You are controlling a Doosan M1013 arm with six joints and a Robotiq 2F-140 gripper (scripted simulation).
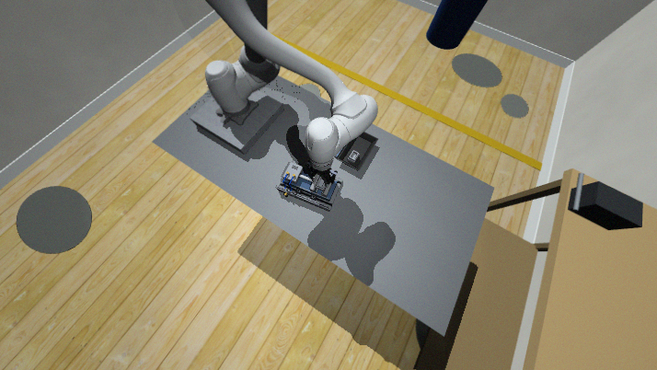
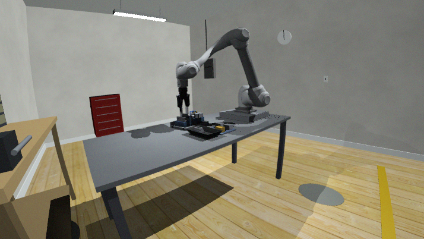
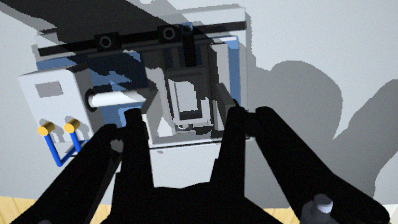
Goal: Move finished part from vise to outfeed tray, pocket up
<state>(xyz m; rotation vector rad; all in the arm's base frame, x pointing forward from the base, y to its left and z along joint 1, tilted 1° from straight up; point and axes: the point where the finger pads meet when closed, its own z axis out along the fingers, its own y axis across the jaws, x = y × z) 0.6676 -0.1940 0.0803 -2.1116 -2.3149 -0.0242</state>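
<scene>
Right now my hand is 350 mm to the right of the brass block, 110 mm above it and 50 mm past it. Also, from my hand: blue fixture plate: 310 mm to the left, 130 mm below, 90 mm behind; grey block: 270 mm to the left, 140 mm behind, 110 mm below.
</scene>
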